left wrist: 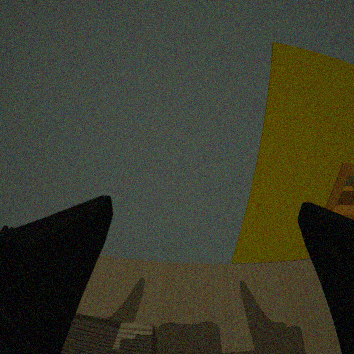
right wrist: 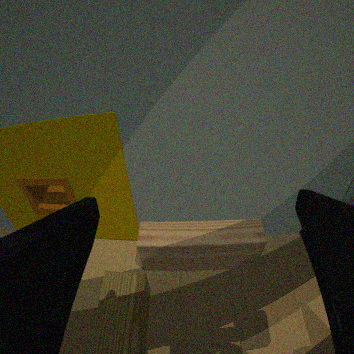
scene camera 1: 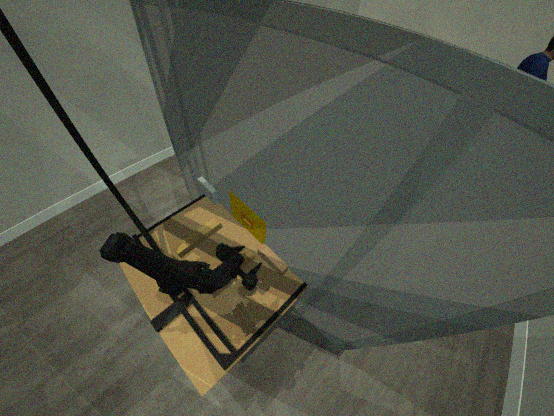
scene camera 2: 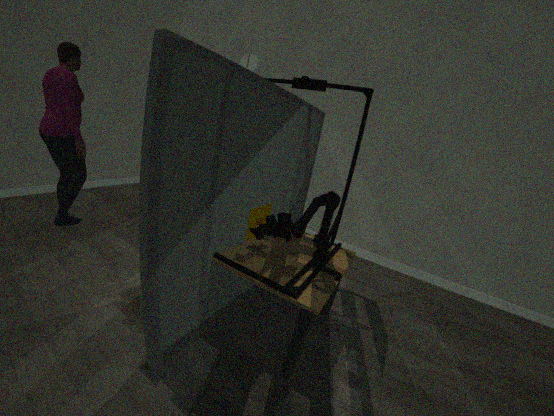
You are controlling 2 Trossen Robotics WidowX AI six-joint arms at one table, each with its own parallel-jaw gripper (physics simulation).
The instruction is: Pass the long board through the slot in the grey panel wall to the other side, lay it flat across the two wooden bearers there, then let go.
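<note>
The grey panel wall (scene camera 1: pixel 325 175) (scene camera 2: pixel 200 150) (left wrist: pixel 150 125) (right wrist: pixel 225 125) carries a yellow patch (scene camera 1: pixel 257 229) (scene camera 2: pixel 257 216) (left wrist: pixel 295 125) (right wrist: pixel 100 135) with an orange-framed slot (right wrist: pixel 44 182). My right gripper (scene camera 1: pixel 252 256) (right wrist: pixel 200 204) is open and empty above the table, with the slot at its left in the right wrist view. Below it, a greenish striped board (right wrist: pixel 125 310), seemingly the long board, points toward the wall; its near end is cut off. My left gripper (scene camera 2: pixel 261 227) (left wrist: pixel 209 210) is open and empty before the wall. A dark striped piece (left wrist: pixel 95 330) is partly hidden; I cannot tell whether it is a bearer.
A pale wooden block (scene camera 1: pixel 272 257) (right wrist: pixel 200 245) lies along the wall's foot, right of the yellow patch. Dark rails edge the wooden table (scene camera 1: pixel 192 372) (scene camera 2: pixel 312 302). A black post (scene camera 1: pixel 75 127) (scene camera 2: pixel 356 150) rises from it. People stand farther off.
</note>
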